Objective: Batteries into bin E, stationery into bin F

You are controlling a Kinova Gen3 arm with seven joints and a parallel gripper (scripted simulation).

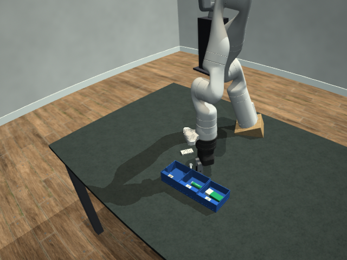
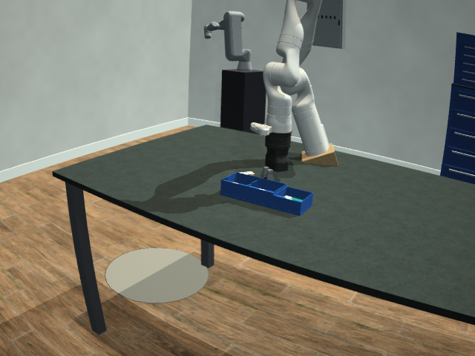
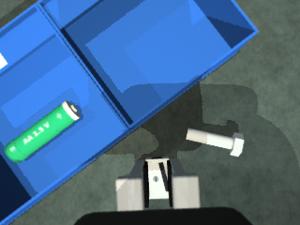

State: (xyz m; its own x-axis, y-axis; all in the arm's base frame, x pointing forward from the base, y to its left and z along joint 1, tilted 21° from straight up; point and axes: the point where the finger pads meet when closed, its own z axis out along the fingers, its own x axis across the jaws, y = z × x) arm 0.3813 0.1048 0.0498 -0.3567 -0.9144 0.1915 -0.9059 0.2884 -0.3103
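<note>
Right now the white bolt is 50 mm to the right of my hand and 10 mm below it. The rest, counted from my hand: pencil sharpener 10 mm below; green battery 60 mm ahead, 50 mm to the left, 10 mm below; blue three-bin tray 70 mm ahead, 50 mm to the left.
</note>
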